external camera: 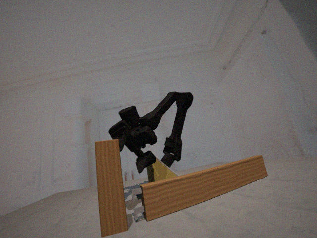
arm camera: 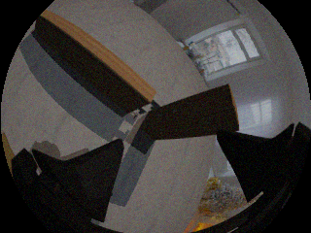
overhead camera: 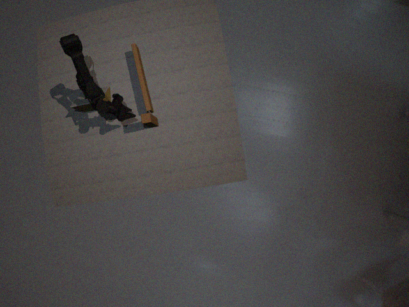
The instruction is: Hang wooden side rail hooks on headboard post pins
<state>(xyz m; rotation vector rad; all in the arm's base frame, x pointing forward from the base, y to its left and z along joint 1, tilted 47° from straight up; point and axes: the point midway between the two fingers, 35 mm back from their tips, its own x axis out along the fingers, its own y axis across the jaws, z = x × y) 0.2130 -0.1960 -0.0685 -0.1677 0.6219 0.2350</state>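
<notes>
Now: the headboard post 70 mm ahead of my gripper tip, 60 mm to the right of it and 40 mm below it.
</notes>
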